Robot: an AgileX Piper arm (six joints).
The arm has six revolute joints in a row. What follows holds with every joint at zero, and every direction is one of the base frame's.
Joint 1 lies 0.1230 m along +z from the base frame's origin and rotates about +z.
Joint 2 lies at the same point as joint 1 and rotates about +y.
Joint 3 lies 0.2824 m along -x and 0.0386 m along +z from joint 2 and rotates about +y.
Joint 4 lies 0.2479 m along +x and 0.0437 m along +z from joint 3 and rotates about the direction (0.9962, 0, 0.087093).
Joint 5 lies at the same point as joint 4 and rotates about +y.
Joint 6 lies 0.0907 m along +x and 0.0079 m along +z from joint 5 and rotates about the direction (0.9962, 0, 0.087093).
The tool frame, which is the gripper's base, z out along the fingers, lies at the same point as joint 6; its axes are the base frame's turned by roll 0.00, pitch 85.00 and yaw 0.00 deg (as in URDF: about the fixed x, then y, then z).
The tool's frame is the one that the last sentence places.
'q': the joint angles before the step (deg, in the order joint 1, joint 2, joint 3, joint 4, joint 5, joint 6). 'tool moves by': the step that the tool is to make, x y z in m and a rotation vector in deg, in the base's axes. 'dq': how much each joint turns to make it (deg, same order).
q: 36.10, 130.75, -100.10, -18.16, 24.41, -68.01
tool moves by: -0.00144, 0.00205, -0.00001, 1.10, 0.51, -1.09
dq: 0.28, 0.00, 0.01, -0.02, -0.01, 1.85
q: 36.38, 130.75, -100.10, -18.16, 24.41, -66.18
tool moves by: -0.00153, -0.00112, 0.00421, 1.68, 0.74, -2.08
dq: 0.00, -0.74, 0.40, 0.16, 0.29, 2.58
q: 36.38, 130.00, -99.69, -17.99, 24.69, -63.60
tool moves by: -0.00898, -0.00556, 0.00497, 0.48, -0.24, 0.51
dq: 0.00, -2.69, 3.95, -0.01, -1.83, 0.01
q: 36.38, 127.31, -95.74, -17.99, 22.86, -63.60
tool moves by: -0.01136, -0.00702, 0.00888, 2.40, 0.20, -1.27
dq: 0.00, -3.55, 4.58, 0.17, -2.12, 2.41
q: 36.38, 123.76, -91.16, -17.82, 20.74, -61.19
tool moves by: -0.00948, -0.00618, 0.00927, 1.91, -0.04, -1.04
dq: 0.00, -3.09, 3.49, -0.06, -1.42, 2.00
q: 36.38, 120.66, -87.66, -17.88, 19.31, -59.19
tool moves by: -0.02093, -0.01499, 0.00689, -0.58, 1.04, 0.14
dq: 0.00, -5.27, 7.04, 0.07, -0.63, 0.00
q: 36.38, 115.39, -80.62, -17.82, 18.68, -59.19
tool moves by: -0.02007, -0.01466, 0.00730, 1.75, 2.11, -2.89
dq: 0.00, -5.04, 6.14, 0.10, -0.07, 3.86
